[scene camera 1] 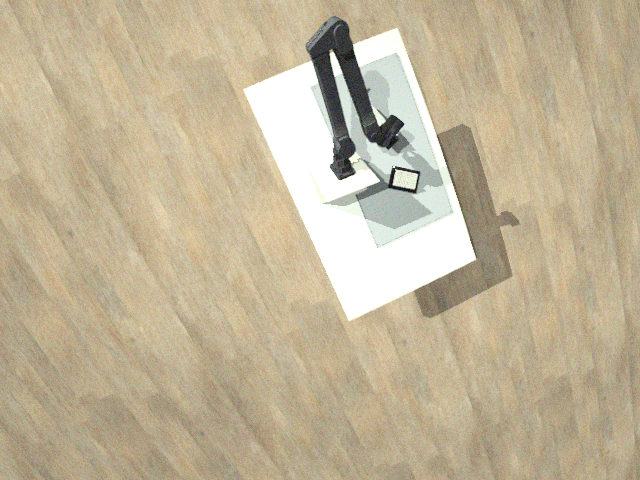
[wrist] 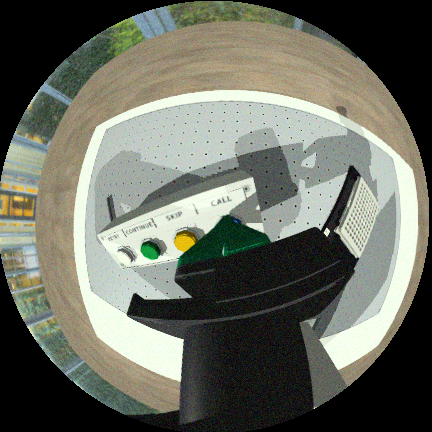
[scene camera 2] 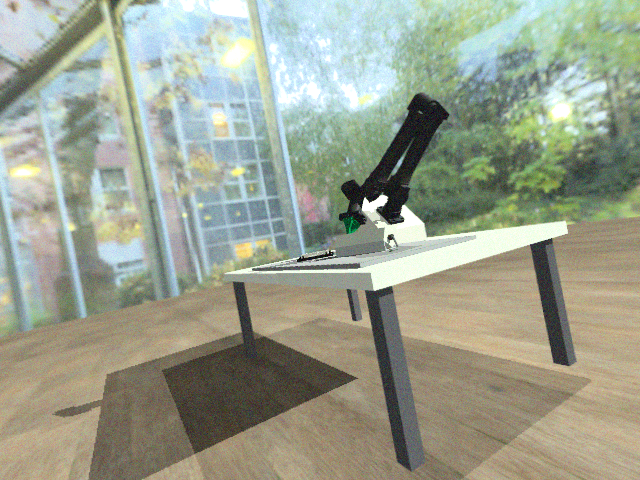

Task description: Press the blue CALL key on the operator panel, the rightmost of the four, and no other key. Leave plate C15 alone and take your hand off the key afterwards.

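Frame: origin at the arm's base, x ahead, y left, z up, level; centimetres.
Where they show: gripper, fingertip midpoint: (wrist: pixel 227 220); arm's base, origin of the base link: (scene camera 1: pixel 342 170) (scene camera 2: pixel 389 215).
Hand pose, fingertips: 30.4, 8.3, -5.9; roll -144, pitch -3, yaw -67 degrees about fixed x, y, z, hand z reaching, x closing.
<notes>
Each offset is from my fingertips to the top centre of the thing, as dx, dy, dz. Level surfaces: height alone.
The operator panel @[-1.6, +7.5, +1.3] (wrist: pixel 205 220) (scene camera 2: pixel 364 240) carries a white RETRY key @[-6.6, +13.5, +0.3] (wrist: pixel 125 255), a green CONTINUE key @[-4.6, +8.9, +0.3] (wrist: pixel 150 249), a yellow SKIP key @[-2.7, +4.3, +0.3] (wrist: pixel 185 241) and a blue CALL key @[-0.6, -0.2, +0.0] (wrist: pixel 236 220). In the wrist view a small blue sliver of the CALL key shows beside my fingertips; the rest is hidden behind them. My gripper (wrist: pixel 227 220) (scene camera 2: pixel 351 232) is shut and empty, its green fingers pointing down over the CALL end of the panel. Whether they touch the key, or the key is pressed, cannot be told. A white plate @[+3.4, -24.7, -4.5] (scene camera 1: pixel 404 179) (wrist: pixel 361 215), apparently C15, sits in a black holder.
The grey perforated board @[dz -7.1] (scene camera 1: pixel 408 211) (wrist: pixel 200 120) lies on the white table (scene camera 1: pixel 361 279) (scene camera 2: pixel 454 260) and bears the panel and the plate's holder. A pale block (scene camera 1: pixel 330 191) stands under the arm's base. In the wrist view, the holder is to the right of the panel.
</notes>
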